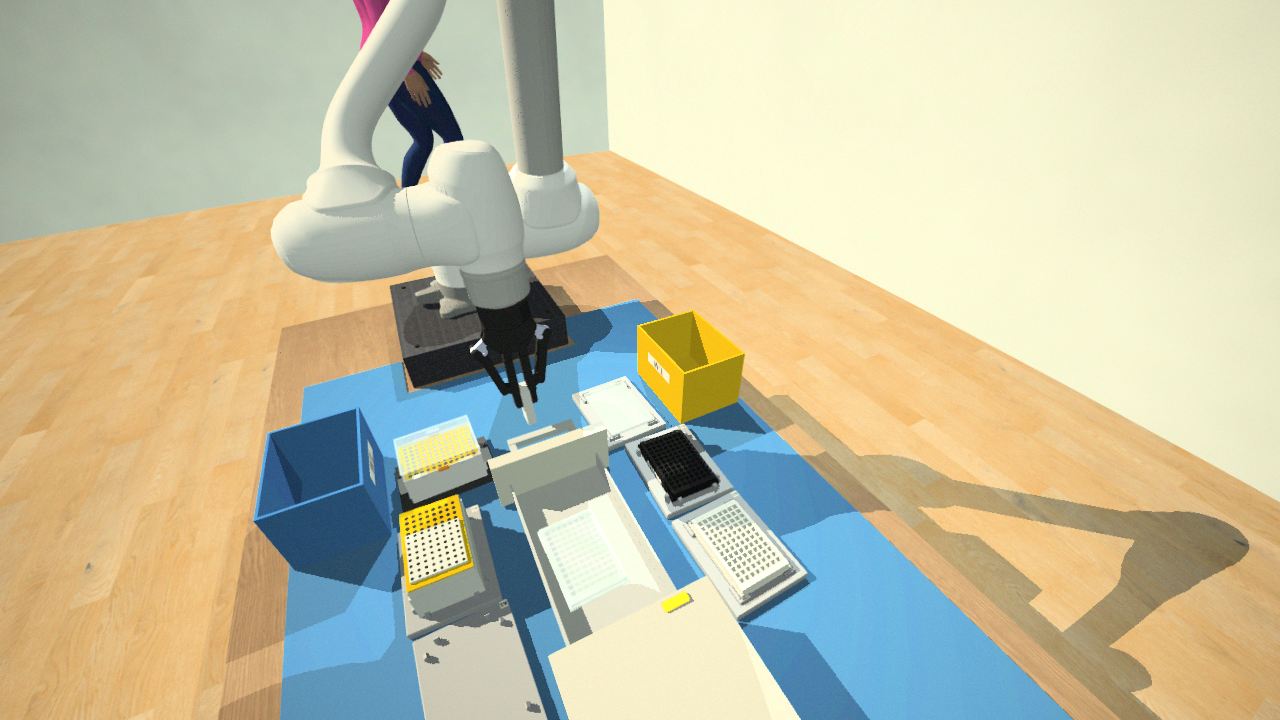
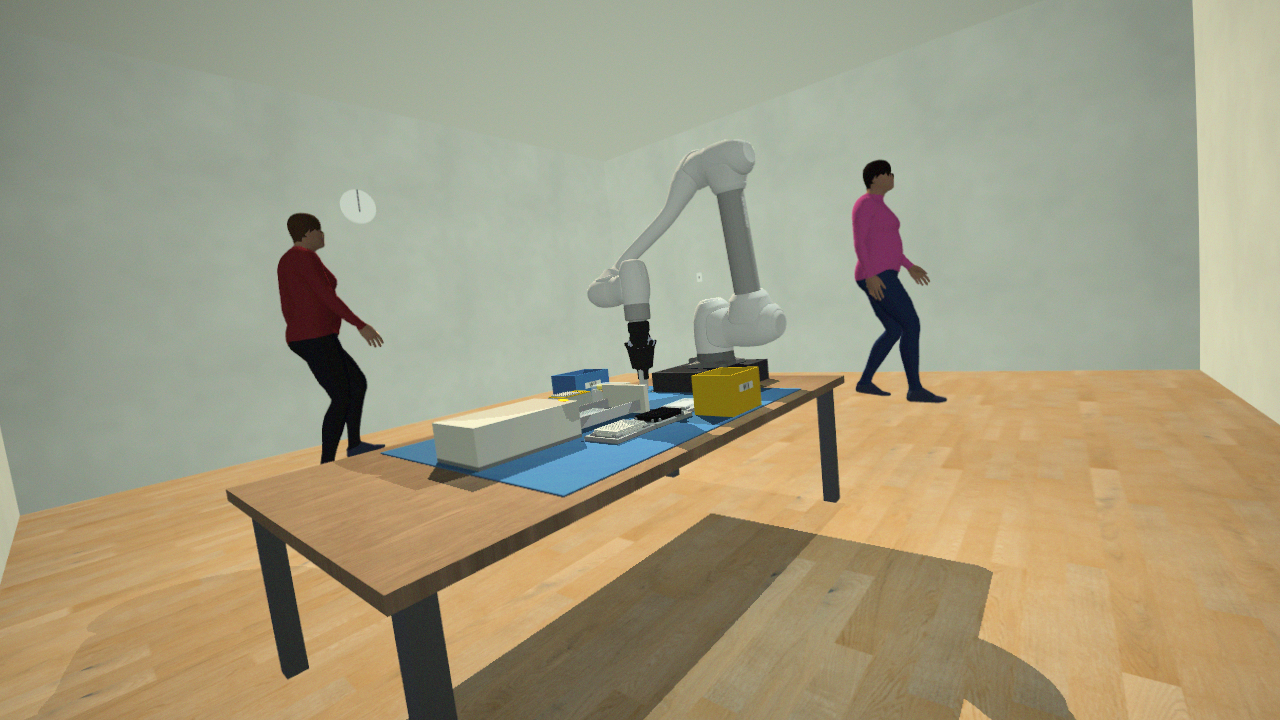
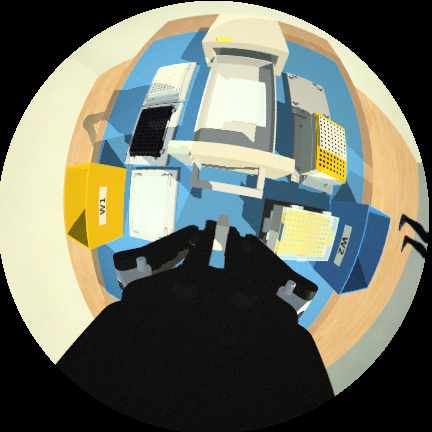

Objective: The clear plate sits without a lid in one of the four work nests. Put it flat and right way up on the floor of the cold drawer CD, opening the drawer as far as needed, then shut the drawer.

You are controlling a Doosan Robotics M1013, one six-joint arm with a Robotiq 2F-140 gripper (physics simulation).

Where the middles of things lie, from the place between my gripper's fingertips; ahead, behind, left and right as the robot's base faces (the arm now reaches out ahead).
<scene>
I see my gripper 19 cm to the left of the yellow-and-white tip rack (image 1: 441, 565), 18 cm short of it and 1 cm above it. The rest, counted from my hand: white plate (image 1: 746, 557): 35 cm ahead, 19 cm to the left, 4 cm below; black plate (image 1: 680, 469): 19 cm to the left, 18 cm ahead, 4 cm below.
</scene>
